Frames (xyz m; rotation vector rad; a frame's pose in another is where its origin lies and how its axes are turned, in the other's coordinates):
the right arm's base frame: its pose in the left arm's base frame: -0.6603 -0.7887 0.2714 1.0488 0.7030 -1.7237
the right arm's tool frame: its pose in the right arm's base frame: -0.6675 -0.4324 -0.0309 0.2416 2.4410 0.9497
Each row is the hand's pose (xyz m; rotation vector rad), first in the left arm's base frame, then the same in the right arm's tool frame.
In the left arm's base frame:
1: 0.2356 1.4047 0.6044 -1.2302 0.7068 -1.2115
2: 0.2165 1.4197 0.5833 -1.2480 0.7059 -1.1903
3: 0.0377 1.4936 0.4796 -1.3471 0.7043 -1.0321
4: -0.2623 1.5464 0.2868 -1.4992 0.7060 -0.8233
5: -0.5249 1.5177 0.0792 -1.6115 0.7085 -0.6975
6: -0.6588 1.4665 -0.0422 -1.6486 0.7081 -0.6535
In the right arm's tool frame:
1: 1.5249 -0.9370 1.0930 0.7364 1.0294 1.6071
2: 1.5101 -0.9652 1.0972 0.7449 1.0028 1.6086
3: 1.3876 -1.1438 1.0616 0.8150 0.8259 1.6277
4: 1.1307 -1.3915 1.0104 0.8688 0.5705 1.6351
5: 0.8407 -1.5598 0.9886 0.8721 0.4018 1.6250
6: 0.6631 -1.6208 0.9863 0.8729 0.3447 1.6197

